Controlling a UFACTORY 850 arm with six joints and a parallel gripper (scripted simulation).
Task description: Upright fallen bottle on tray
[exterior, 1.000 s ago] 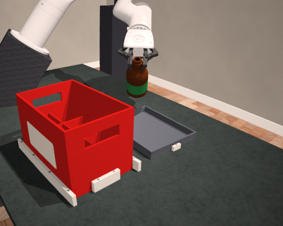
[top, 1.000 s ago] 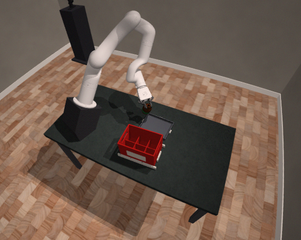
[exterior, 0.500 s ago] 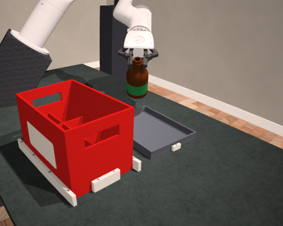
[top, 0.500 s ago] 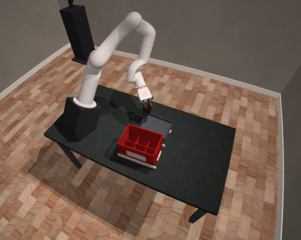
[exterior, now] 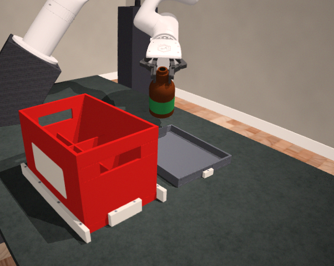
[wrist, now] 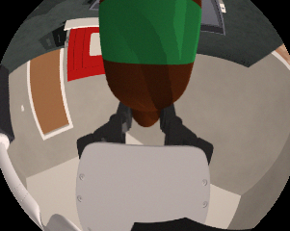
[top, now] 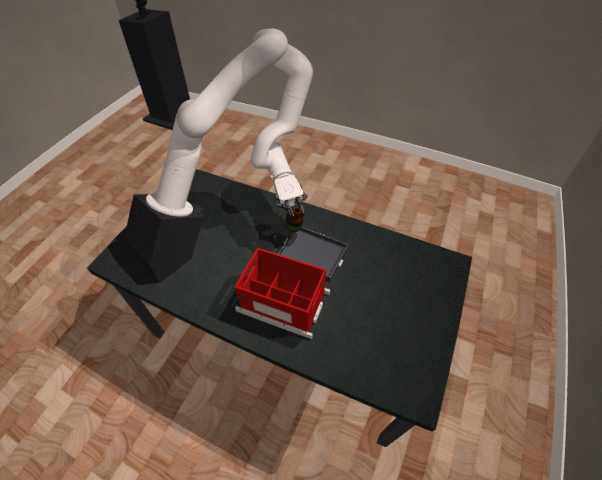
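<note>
The brown bottle is 1 cm behind my hand, 1 cm to the left of it and 5 cm below it. Also, from my hand: grey shallow tray: 8 cm ahead, 1 cm to the right, 19 cm below; red crate: 9 cm ahead, 28 cm to the right, 12 cm below.
</note>
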